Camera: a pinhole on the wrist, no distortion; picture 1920 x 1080 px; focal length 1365.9 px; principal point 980.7 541.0 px. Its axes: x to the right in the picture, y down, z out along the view. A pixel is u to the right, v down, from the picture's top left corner.
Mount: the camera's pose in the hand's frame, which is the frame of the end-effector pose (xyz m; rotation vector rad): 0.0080 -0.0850 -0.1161 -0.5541 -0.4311 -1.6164
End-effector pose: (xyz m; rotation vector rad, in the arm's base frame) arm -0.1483 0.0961 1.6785 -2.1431 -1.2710 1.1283
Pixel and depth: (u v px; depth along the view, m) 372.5 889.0 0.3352
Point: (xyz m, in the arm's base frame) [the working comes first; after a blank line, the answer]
In the camera's frame: -0.1493 0.0854 0.3352

-0.0478 0.1011 1.4316
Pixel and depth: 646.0 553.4 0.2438
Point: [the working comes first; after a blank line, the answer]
In the camera's frame: -0.0597 0.0022 0.2438

-0.1202 0.0754 1.5635
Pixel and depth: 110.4 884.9 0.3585
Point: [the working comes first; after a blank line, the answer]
In the camera's frame: -0.2284 0.0903 0.3585

0.0188 0.0751 1.3901
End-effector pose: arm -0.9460 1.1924 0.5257 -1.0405 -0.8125 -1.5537
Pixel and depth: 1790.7 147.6 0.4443
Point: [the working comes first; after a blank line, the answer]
In the camera's frame: 0.2635 -0.1280 0.4443

-0.8815 1.5953 0.5992
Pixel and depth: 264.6 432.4 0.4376
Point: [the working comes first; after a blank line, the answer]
In the camera's frame: -0.2294 -0.0348 0.4376

-0.5785 1.1955 0.5946
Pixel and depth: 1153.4 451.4 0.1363
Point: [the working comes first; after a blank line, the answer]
In the camera's frame: 0.0172 -0.0089 0.1363

-0.9648 1.1965 0.5389
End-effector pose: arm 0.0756 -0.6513 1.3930 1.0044 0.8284 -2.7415
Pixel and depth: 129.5 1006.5 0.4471
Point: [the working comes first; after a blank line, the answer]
In the camera's frame: -0.2786 0.1524 0.4471

-0.0385 -0.9944 1.1278
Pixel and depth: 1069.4 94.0 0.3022
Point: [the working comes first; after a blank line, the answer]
In the camera's frame: 0.0196 -0.0989 0.3022

0.0639 -0.8044 1.4835
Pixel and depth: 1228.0 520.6 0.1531
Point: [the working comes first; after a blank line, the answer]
In the camera's frame: 0.0277 -0.0023 0.1531

0.0414 -0.6464 1.4049
